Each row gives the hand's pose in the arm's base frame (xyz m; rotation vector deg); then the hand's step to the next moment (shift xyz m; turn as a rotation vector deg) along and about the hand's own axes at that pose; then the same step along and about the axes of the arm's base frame.
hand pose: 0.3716 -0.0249 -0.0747 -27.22 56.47 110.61
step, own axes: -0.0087 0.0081 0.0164 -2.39 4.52 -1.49
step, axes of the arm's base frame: -0.0013 0.0059 0.0193 -2.64 -3.77 2.68
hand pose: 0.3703 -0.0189 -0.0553 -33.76 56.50 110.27
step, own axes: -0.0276 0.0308 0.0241 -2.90 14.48 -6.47
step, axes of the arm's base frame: -0.0130 -0.0031 0.0460 -10.84 -11.16 4.23
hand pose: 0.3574 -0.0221 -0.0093 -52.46 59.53 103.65
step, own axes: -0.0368 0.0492 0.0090 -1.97 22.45 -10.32
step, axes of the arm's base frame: -0.0321 -0.0180 0.0500 -17.73 -16.80 4.25
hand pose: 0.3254 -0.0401 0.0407 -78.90 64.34 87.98
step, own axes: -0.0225 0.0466 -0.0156 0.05 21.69 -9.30
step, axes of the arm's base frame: -0.0365 -0.0291 0.0273 -17.56 -15.61 2.19
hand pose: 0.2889 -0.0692 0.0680 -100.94 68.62 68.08
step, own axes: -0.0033 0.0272 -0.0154 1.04 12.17 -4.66
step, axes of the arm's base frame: -0.0214 -0.0219 0.0072 -9.86 -8.58 0.09
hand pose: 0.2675 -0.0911 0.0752 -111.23 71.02 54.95
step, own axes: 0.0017 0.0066 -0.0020 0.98 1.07 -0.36
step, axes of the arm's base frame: -0.0051 -0.0048 -0.0012 -0.62 -1.13 -0.76
